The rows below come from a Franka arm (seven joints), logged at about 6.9 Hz.
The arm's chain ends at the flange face. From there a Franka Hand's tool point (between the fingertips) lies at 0.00 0.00 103.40 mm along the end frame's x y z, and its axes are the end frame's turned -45 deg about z.
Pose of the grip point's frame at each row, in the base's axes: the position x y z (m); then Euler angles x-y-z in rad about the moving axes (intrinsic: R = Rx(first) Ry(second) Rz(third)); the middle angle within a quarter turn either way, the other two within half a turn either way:
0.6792 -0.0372 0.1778 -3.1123 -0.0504 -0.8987
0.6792 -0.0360 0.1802 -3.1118 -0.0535 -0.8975
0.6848 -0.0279 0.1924 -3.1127 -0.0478 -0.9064
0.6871 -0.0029 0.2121 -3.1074 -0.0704 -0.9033
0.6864 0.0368 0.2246 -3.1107 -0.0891 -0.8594
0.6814 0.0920 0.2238 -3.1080 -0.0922 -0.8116
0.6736 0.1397 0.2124 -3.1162 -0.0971 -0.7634
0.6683 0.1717 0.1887 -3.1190 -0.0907 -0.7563
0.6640 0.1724 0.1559 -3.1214 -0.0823 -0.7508
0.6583 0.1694 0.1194 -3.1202 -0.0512 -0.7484
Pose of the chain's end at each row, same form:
0.6844 -0.0402 0.2810 -3.1123 -0.0504 -0.1133
0.6847 -0.0391 0.2834 -3.1118 -0.0535 -0.1121
0.6897 -0.0309 0.2956 -3.1127 -0.0478 -0.1210
0.6944 -0.0064 0.3152 -3.1074 -0.0704 -0.1179
0.6956 0.0336 0.3275 -3.1107 -0.0891 -0.0740
0.6909 0.0885 0.3267 -3.1080 -0.0922 -0.0262
0.6836 0.1371 0.3153 -3.1162 -0.0971 0.0220
0.6777 0.1694 0.2916 -3.1190 -0.0907 0.0291
0.6725 0.1703 0.2589 -3.1214 -0.0823 0.0346
0.6636 0.1672 0.2226 -3.1202 -0.0512 0.0370

